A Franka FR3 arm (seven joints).
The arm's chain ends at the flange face. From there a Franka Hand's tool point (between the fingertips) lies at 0.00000 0.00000 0.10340 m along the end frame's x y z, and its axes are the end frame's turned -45 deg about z.
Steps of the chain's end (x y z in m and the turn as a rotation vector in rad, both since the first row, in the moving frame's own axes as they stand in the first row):
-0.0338 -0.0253 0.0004 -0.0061 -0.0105 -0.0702
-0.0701 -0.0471 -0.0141 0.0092 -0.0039 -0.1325
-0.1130 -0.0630 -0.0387 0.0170 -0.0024 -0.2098
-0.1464 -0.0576 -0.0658 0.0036 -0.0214 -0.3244
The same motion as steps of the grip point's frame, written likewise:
-0.0072 -0.0421 0.0004 0.0031 -0.0117 -0.0702
-0.0159 -0.0839 -0.0141 0.0093 0.0037 -0.1325
-0.0344 -0.1260 -0.0387 0.0137 0.0103 -0.2098
-0.0644 -0.1458 -0.0658 0.0177 -0.0126 -0.3244

